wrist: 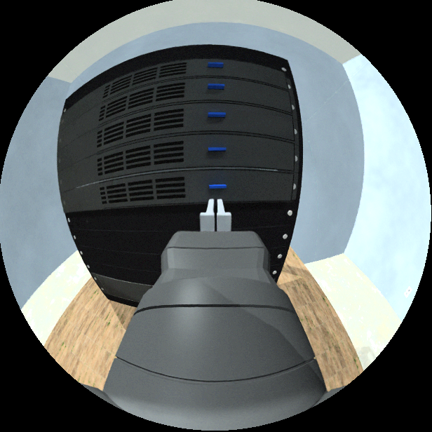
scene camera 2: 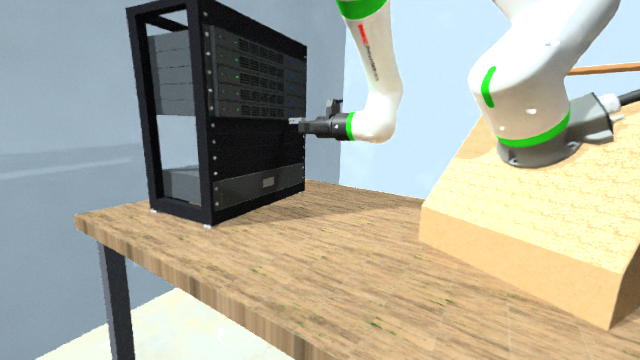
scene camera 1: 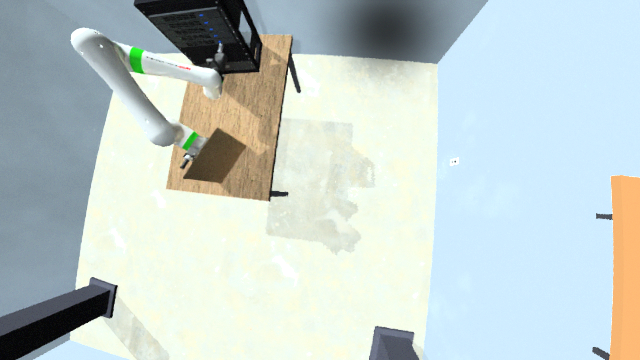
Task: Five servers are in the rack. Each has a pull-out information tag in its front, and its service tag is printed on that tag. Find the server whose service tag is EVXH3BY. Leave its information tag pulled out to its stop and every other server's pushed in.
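Seen in the pictures: gripper, fingertip midpoint: [scene camera 2: 289,121] [scene camera 1: 221,44]; arm's base at its link origin: [scene camera 2: 537,142] [scene camera 1: 202,148].
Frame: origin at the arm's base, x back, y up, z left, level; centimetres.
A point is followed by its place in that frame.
The black rack [scene camera 1: 255,64] {x -77.7, y -18.9, z -10.5 cm} [scene camera 2: 199,75] {x -71.0, y 14.0, z 39.4 cm} [wrist: 200,51] holds five dark servers stacked in its upper part. In the wrist view each server front has one blue tag end: the top one [wrist: 215,65], the second [wrist: 216,86], the middle one [wrist: 216,115], the fourth [wrist: 217,149] and the bottom one [wrist: 217,186]. All five look alike, close to the fronts; no printed service tag is readable. My gripper [scene camera 1: 220,45] {x -73.1, y 3.4, z 3.4 cm} [scene camera 2: 293,120] {x -73.1, y 3.4, z 3.4 cm} [wrist: 215,207] is shut and empty. Its fingertips show just below the bottom blue tag end in the wrist view, near the rack front.
The rack stands on a wooden table [scene camera 1: 245,105] {x -45.9, y -27.7, z -5.1 cm} [scene camera 2: 280,260] {x -41.9, y -27.6, z 39.7 cm}. A dark unit with a small light panel [scene camera 2: 240,187] {x -71.2, y -17.6, z 28.1 cm} sits low in the rack. The arm's base stands on a sloped wooden block [scene camera 2: 500,235] {x -3.1, y -18.5, z 15.0 cm}. Rack posts with screws flank the server fronts.
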